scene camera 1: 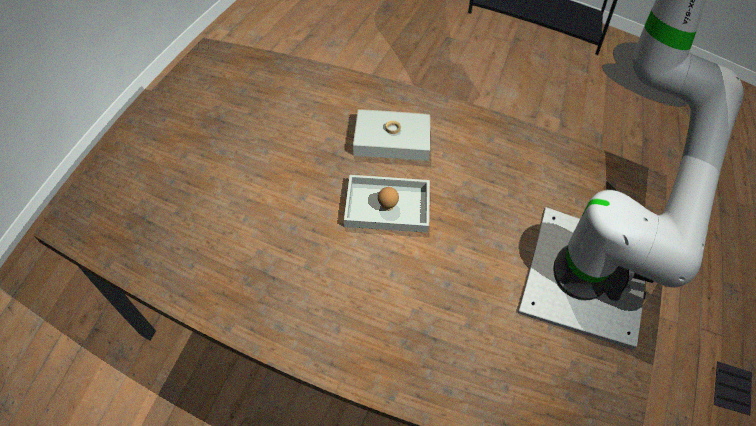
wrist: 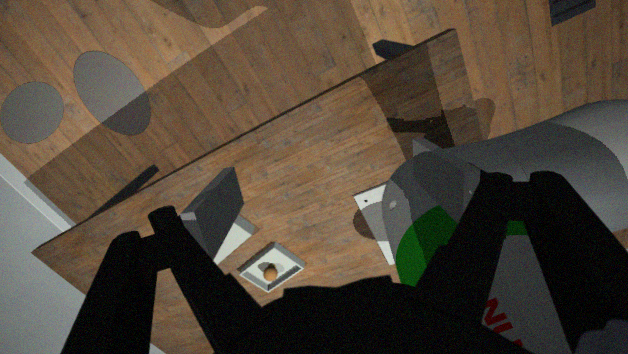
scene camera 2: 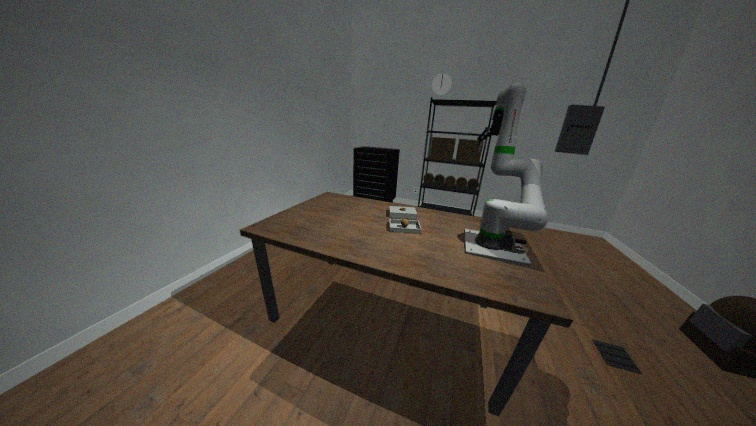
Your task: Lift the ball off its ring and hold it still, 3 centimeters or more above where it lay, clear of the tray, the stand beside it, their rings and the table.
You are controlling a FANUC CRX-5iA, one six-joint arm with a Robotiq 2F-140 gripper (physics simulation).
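Frame: origin at the arm's base, x left, y back, z up, level; metres.
Seen in the pictures: gripper, between the fingertips: (scene camera 1: 635, 5) (wrist: 324, 172) (scene camera 2: 488, 153); arm's base, origin of its link: (scene camera 1: 581, 272) (scene camera 2: 488, 243).
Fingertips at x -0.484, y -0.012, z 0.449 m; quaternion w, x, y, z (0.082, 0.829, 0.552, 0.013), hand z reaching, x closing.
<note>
Offsets run from my fingertips to a thing's top centre. "spot": to the spot under its first point. Level surfaces: height alone.
An orange-brown ball @[dx +0.439, dy -0.477, dz -0.403 m] (scene camera 1: 388, 197) (scene camera 2: 405, 222) (wrist: 270, 272) rests inside a shallow pale tray @[dx +0.439, dy -0.477, dz -0.435 m] (scene camera 1: 388, 227) (scene camera 2: 405, 230) (wrist: 291, 273); the ring under it is hidden by the ball. A pale block-shaped stand (scene camera 1: 370, 138) (scene camera 2: 404, 214) (wrist: 235, 245) is beside the tray, with a small tan ring @[spot: dx +0.247, dy -0.522, dz -0.417 m] (scene camera 1: 393, 132) on top. In the wrist view a finger pad covers part of the stand. My gripper (scene camera 2: 480, 136) (wrist: 324, 172) is open and empty, high above the table and far from the ball. It does not show in scene camera 1.
The wooden table @[dz -0.463 m] (scene camera 1: 211, 185) (scene camera 2: 328, 232) (wrist: 300, 160) bears the tray, the stand and the arm's pale base plate (scene camera 1: 544, 285) (scene camera 2: 497, 256) at its right. A dark shelf rack (scene camera 2: 465, 102) and a black drawer cabinet (scene camera 2: 375, 171) stand behind the table.
</note>
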